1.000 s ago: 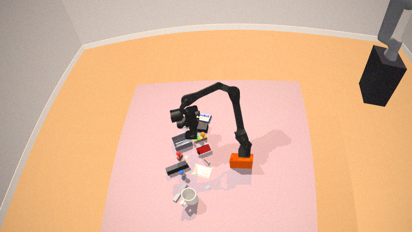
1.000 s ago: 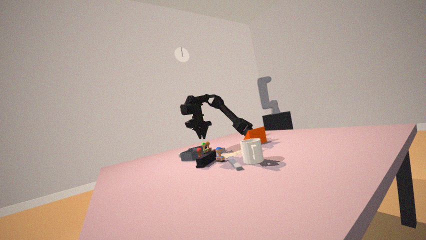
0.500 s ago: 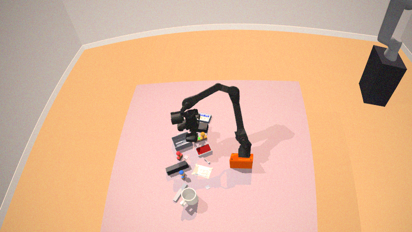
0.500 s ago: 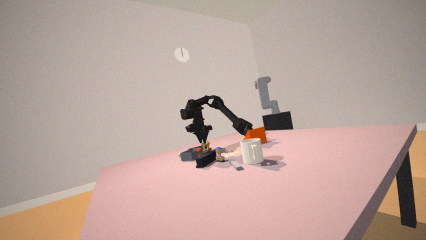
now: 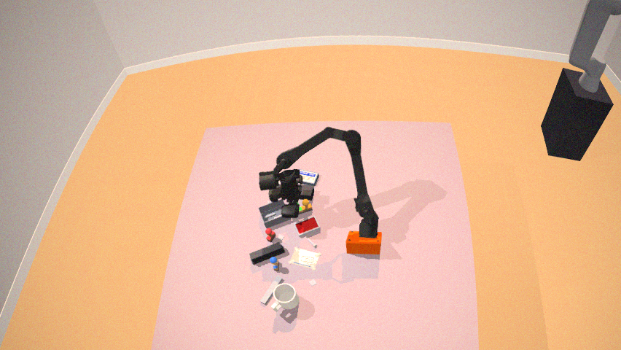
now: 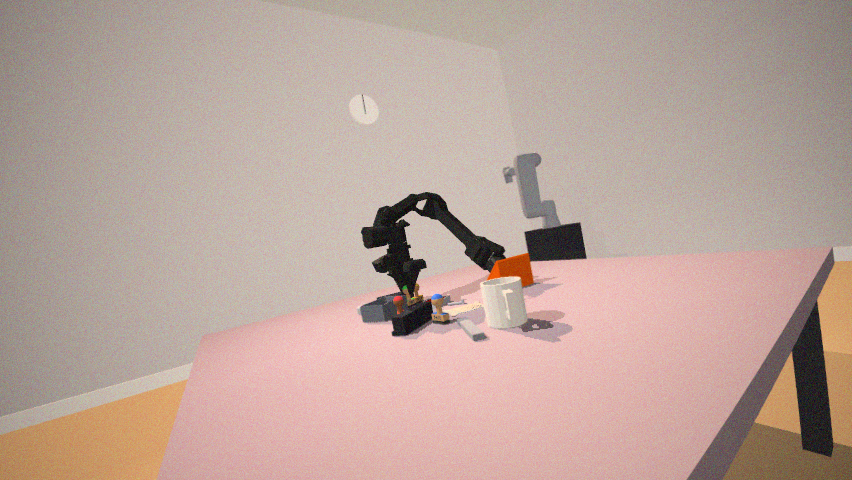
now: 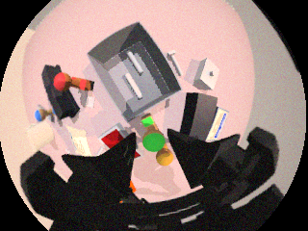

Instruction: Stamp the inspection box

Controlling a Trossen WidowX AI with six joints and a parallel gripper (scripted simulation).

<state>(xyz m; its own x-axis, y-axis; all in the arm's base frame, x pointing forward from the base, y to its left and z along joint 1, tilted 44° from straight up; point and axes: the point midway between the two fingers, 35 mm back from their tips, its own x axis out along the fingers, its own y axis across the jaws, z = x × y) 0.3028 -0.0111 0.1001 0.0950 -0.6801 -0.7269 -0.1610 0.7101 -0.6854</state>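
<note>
Now: the green-knobbed stamp 20 mm below my gripper tip. The rest, counted from my gripper tip: grey tray 80 mm ahead, 30 mm to the left, 30 mm below; orange-knobbed stamp 40 mm behind, 20 mm to the right, 20 mm below; red ink pad 60 mm behind, 60 mm to the left, 30 mm below.
</note>
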